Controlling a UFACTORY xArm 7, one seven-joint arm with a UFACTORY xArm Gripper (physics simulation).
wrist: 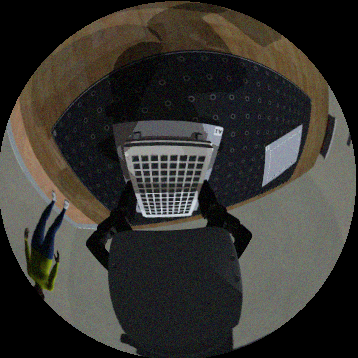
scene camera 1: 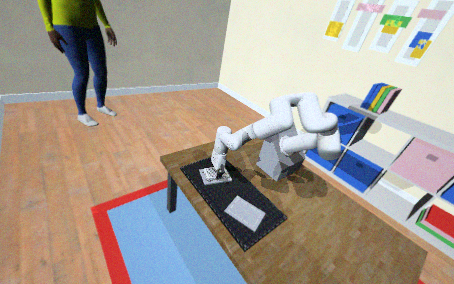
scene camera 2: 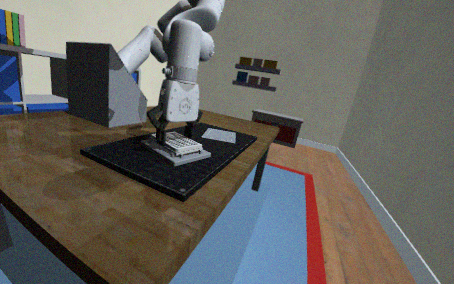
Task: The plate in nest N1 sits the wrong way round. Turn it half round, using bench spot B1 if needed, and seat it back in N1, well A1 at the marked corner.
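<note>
The white plate (scene camera 1: 210, 173) (scene camera 2: 184, 143) (wrist: 167, 172) with its grid of wells lies level in the grey nest N1 (scene camera 1: 225, 179) (scene camera 2: 192, 158) (wrist: 165, 129), or very slightly above its seat; which cannot be told. My gripper (scene camera 1: 219, 173) (scene camera 2: 175, 136) (wrist: 167, 187) points down and is shut on the plate, one finger at each long side. An A1 label (wrist: 218, 131) marks the nest's far right corner in the wrist view. The plate's own well A1 cannot be made out. Bench spot B1 (scene camera 1: 245, 213) (scene camera 2: 220, 135) (wrist: 283, 156) is a flat pale rectangle with nothing on it.
The nest and the bench spot are on a black mat (scene camera 1: 215, 200) (scene camera 2: 125, 160) (wrist: 172, 87) on the wooden table (scene camera 1: 340, 235) (scene camera 2: 100, 215). The arm's grey pedestal (scene camera 1: 277, 160) (scene camera 2: 90, 82) stands beside the mat. A person (scene camera 1: 82, 55) (wrist: 42, 260) stands away from the table.
</note>
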